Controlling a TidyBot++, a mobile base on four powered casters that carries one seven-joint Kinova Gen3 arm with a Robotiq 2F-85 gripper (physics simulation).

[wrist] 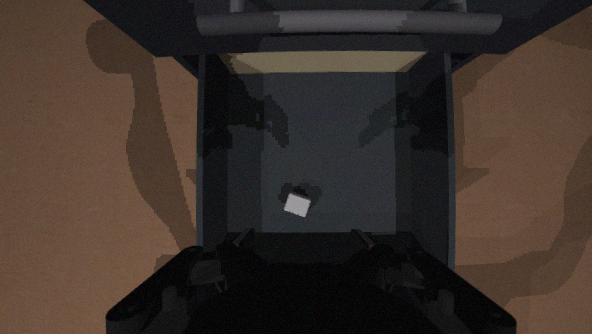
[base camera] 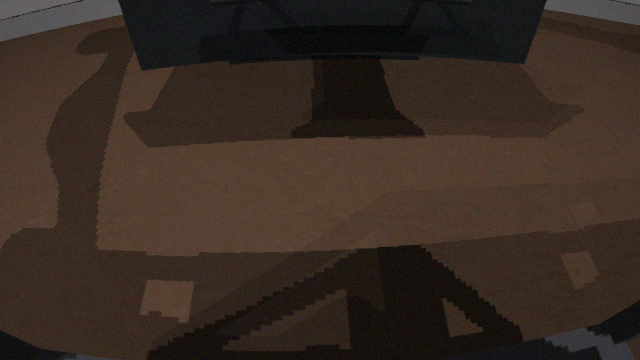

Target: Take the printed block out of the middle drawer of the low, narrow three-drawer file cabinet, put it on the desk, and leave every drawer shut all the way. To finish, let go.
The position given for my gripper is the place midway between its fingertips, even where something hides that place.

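Note:
There is a middle drawer (base camera: pixel 160 41) that I can see, and my own gripper (wrist: pixel 302 239) is visible to me too.

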